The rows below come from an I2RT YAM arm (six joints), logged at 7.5 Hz.
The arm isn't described. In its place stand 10 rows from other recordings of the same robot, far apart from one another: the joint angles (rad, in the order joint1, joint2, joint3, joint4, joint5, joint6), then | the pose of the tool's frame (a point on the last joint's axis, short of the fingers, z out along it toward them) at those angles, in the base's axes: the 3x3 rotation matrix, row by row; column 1 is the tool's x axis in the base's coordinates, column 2 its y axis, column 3 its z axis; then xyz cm.
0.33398, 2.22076, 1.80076, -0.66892, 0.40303, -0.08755 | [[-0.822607 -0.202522 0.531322], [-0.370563 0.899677 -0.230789], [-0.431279 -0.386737 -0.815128]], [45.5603 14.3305 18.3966]
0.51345, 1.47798, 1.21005, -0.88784, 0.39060, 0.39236 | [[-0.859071 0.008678 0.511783], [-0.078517 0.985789 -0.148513], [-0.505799 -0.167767 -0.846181]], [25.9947 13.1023 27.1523]
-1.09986, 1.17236, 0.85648, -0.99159, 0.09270, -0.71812 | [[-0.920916 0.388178 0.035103], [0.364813 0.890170 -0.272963], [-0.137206 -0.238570 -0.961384]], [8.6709 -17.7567 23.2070]
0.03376, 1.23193, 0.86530, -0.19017, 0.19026, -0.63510 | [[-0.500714 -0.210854 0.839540], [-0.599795 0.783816 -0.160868], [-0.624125 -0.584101 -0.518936]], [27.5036 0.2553 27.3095]
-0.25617, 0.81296, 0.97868, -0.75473, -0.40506, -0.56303 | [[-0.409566 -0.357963 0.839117], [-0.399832 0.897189 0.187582], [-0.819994 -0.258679 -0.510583]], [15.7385 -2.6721 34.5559]
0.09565, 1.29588, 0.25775, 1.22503, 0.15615, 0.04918 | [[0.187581 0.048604 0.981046], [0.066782 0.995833 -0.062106], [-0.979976 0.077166 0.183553]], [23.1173 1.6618 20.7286]
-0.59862, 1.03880, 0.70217, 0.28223, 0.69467, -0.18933 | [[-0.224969 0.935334 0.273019], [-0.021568 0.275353 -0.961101], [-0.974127 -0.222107 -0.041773]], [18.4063 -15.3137 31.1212]
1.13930, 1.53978, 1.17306, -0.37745, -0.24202, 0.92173 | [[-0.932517 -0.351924 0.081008], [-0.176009 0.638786 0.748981], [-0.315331 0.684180 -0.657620]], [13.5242 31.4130 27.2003]
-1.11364, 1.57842, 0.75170, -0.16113, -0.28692, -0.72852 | [[-0.802156 0.345524 0.486989], [0.184038 0.918931 -0.348849], [-0.568045 -0.190207 -0.800716]], [13.7763 -25.7231 14.7598]
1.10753, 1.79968, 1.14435, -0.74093, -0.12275, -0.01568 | [[-0.425959 -0.904158 -0.032520], [-0.887554 0.410623 0.208895], [-0.175521 0.117844 -0.977397]], [14.3433 29.6895 16.1209]
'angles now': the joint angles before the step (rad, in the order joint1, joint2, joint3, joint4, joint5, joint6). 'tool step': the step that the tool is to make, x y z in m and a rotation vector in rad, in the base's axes. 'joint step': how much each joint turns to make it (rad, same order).
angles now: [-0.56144 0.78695 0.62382 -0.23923 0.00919 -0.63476]
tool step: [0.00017 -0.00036 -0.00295 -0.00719 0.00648 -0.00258]
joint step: [0.00002 0.00103 -0.01084 0.01030 0.00613 -0.00775]
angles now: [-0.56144 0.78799 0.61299 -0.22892 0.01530 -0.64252]
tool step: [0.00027 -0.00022 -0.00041 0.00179 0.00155 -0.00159]
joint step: [0.00000 0.00218 -0.00015 0.00004 0.00119 0.00126]
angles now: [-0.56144 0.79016 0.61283 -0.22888 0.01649 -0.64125]
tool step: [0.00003 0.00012 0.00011 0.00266 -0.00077 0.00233]
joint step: [0.00003 0.00003 0.00076 -0.00152 -0.00317 0.00153]
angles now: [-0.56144 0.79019 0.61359 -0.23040 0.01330 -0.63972]
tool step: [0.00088 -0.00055 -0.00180 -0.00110 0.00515 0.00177]
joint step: [-0.00002 0.00561 -0.00418 0.00607 -0.00018 -0.00408]
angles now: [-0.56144 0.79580 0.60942 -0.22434 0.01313 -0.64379]
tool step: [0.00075 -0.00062 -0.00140 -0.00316 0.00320 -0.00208]
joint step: [0.00003 0.00477 -0.00389 0.00768 0.00368 -0.00317]
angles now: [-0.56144 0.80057 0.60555 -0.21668 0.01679 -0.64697]
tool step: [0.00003 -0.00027 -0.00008 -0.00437 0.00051 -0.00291]
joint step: [-0.00039 0.00038 -0.00100 0.00332 0.00389 -0.00264]
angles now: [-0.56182 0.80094 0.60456 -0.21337 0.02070 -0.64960]
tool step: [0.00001 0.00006 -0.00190 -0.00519 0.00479 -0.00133]
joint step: [0.00127 -0.00021 -0.00714 0.00576 0.00515 -0.00533]
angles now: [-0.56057 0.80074 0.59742 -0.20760 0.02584 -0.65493]
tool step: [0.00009 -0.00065 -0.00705 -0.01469 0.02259 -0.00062]
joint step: [-0.00083 0.00392 -0.02268 0.01598 0.00969 -0.02247]
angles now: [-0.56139 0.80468 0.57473 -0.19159 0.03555 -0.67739]
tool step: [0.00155 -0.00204 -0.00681 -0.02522 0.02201 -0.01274]
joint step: [-0.00003 0.01402 -0.02156 0.03158 0.02517 -0.02495]
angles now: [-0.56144 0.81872 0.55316 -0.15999 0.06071 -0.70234]
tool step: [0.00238 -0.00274 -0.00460 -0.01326 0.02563 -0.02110]
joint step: [-0.00001 0.02291 -0.00630 0.01562 0.02957 -0.01379]
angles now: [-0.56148 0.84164 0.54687 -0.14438 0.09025 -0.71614]
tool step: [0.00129 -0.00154 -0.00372 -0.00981 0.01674 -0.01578]
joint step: [0.00091 0.01368 -0.00754 0.01313 0.02246 -0.00844]
